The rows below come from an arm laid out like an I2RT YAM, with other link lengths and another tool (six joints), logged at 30 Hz.
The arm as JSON. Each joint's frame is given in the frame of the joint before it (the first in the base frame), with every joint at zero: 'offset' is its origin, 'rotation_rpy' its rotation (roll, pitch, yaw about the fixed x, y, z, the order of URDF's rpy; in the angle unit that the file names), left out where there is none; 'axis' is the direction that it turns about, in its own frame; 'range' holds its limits. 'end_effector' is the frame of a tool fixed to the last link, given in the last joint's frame.
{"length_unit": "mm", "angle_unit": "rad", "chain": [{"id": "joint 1", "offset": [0.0, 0.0, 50.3], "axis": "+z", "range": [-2.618, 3.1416]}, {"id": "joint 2", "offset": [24.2, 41.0, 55.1], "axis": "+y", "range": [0.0, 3.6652]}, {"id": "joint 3", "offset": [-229.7, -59.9, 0.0], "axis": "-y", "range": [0.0, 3.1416]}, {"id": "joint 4", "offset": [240.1, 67.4, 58.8], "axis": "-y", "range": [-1.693, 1.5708]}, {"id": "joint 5", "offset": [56.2, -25.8, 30.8], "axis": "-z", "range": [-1.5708, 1.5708]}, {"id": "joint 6", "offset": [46.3, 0.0, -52.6], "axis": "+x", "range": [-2.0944, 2.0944]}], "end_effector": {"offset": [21.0, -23.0, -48.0], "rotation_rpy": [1.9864, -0.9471, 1.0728]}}
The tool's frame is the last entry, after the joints.
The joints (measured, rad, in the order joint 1, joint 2, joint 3, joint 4, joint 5, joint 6), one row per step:
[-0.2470, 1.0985, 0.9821, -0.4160, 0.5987, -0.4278]
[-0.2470, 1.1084, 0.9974, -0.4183, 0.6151, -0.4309]
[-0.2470, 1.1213, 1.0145, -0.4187, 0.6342, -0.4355]
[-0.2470, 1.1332, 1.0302, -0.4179, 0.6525, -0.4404]
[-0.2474, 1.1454, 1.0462, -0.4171, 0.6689, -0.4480]
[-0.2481, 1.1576, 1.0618, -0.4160, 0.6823, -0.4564]
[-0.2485, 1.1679, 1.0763, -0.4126, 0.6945, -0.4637]
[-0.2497, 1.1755, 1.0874, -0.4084, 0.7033, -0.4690]
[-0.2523, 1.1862, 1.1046, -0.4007, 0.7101, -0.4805]
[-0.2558, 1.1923, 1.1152, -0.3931, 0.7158, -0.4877]
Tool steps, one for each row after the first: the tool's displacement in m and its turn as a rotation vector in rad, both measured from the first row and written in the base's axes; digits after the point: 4 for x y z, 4 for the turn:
[0.0010, -0.0009, 0.0032, -0.0105, 0.0013, -0.0129]
[0.0024, -0.0020, 0.0067, -0.0232, 0.0033, -0.0275]
[0.0038, -0.0030, 0.0099, -0.0358, 0.0048, -0.0414]
[0.0054, -0.0042, 0.0131, -0.0488, 0.0080, -0.0530]
[0.0071, -0.0054, 0.0162, -0.0605, 0.0117, -0.0621]
[0.0088, -0.0064, 0.0193, -0.0717, 0.0114, -0.0705]
[0.0101, -0.0073, 0.0217, -0.0802, 0.0091, -0.0776]
[0.0124, -0.0090, 0.0257, -0.0923, 0.0050, -0.0823]
[0.0136, -0.0105, 0.0284, -0.1011, -0.0004, -0.0886]

